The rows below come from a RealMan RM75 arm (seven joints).
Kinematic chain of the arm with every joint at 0, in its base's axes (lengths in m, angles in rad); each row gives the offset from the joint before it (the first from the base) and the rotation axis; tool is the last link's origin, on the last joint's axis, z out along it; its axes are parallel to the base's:
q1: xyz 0 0 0.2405 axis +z
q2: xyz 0 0 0 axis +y
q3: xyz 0 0 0.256 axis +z
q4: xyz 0 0 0 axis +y
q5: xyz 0 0 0.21 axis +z
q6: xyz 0 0 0 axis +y
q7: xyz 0 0 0.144 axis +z
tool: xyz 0 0 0
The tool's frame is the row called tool.
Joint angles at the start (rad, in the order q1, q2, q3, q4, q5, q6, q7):
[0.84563, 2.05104, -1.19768, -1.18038, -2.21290, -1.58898, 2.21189]
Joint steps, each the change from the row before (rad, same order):
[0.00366, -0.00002, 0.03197, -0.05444, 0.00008, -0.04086, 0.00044]
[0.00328, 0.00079, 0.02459, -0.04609, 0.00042, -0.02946, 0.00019]
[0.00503, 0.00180, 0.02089, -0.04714, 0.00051, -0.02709, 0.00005]
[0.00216, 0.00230, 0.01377, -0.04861, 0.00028, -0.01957, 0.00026]
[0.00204, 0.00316, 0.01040, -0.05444, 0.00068, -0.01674, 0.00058]
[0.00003, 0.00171, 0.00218, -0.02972, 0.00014, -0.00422, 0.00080]
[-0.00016, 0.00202, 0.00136, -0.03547, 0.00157, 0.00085, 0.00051]
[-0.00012, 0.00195, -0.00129, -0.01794, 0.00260, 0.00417, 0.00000]
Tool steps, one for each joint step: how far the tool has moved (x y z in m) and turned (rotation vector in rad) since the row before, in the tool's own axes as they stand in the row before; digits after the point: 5 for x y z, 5 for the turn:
[-0.00788, 0.00297, -0.01191, 0.00624, -0.01817, -0.02931]
[-0.00683, 0.00248, -0.00946, 0.00892, -0.01589, -0.02642]
[-0.00760, 0.00301, -0.00868, 0.00996, -0.01452, -0.03092]
[-0.00715, 0.00308, -0.00760, 0.01447, -0.01304, -0.03267]
[-0.00820, 0.00363, -0.00753, 0.01817, -0.01391, -0.03844]
[-0.00449, 0.00176, -0.00357, 0.01261, -0.00760, -0.02129]
[-0.00596, 0.00173, -0.00409, 0.01839, -0.01282, -0.02656]
[-0.00367, 0.00104, -0.00149, 0.00937, -0.00947, -0.01489]

